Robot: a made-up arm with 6 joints.
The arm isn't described. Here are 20 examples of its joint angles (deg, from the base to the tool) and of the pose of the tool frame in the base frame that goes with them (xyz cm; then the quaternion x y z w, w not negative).
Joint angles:
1: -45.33 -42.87 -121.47 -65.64 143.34 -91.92
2: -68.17 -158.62 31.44 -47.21 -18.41 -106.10
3: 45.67 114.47 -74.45 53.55 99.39 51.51
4: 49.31 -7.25 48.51 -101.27 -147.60 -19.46
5: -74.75 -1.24 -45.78 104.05 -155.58 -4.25
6: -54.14 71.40 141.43 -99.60 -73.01 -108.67
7: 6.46 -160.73 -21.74 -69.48 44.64 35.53
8: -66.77 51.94 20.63 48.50 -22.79 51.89
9: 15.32 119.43 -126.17 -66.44 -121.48 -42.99
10: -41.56 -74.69 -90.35 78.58 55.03 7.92
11: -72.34 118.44 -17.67 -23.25 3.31 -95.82
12: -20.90 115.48 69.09 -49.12 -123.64 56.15
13: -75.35 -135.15 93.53 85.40 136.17 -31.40
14: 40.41 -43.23 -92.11 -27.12 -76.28 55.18
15: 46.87 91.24 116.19 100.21 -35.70 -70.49
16: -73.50 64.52 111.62 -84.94 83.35 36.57
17: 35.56 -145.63 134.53 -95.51 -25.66 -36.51
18: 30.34 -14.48 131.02 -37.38 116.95 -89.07
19: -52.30 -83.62 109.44 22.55 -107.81 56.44
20: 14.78 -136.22 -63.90 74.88 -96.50 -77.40
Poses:
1: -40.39 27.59 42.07 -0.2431 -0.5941 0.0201 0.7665
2: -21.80 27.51 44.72 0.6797 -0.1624 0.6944 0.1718
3: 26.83 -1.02 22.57 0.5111 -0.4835 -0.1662 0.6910
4: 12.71 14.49 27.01 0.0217 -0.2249 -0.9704 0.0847
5: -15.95 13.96 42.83 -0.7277 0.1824 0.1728 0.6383
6: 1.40 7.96 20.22 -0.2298 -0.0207 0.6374 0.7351
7: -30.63 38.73 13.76 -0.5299 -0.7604 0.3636 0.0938
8: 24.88 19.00 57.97 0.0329 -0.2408 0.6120 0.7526
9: 20.30 14.55 24.76 -0.2313 0.9511 0.0130 0.2045
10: -25.30 6.95 6.50 -0.1461 0.8397 -0.0641 0.5191
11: 12.75 34.19 49.78 0.3137 -0.4874 0.2911 0.7611
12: -13.91 18.62 -1.57 -0.4210 -0.5670 -0.4900 0.5110
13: -11.30 18.21 49.13 0.5265 0.0245 0.5010 0.6864
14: -33.63 16.25 -0.69 0.6254 -0.2275 -0.4894 0.5636
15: -0.71 -10.44 9.17 -0.0578 -0.1442 -0.6214 0.7679
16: -4.13 5.46 4.97 0.0728 0.5237 -0.4539 0.7172
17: -13.13 -21.68 27.00 -0.0463 -0.9490 -0.0899 0.2988
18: -7.93 5.62 58.11 0.2261 -0.1459 0.9460 0.1806
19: -21.14 -7.33 30.18 0.3121 0.4302 -0.0042 0.8470
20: 1.01 6.04 5.04 -0.0339 -0.2769 0.7277 0.6266
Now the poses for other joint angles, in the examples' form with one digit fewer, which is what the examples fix.
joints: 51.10 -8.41 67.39 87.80 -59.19 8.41
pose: 15.7 28.9 10.7 0.871 -0.233 0.277 0.333
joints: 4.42 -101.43 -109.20 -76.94 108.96 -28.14
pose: -19.1 31.0 -2.8 -0.534 -0.657 0.442 0.297
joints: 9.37 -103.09 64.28 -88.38 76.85 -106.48
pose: -21.6 9.5 52.0 -0.289 -0.249 -0.751 0.538
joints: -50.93 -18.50 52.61 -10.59 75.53 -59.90
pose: 7.5 2.6 56.8 -0.437 -0.109 -0.650 0.612
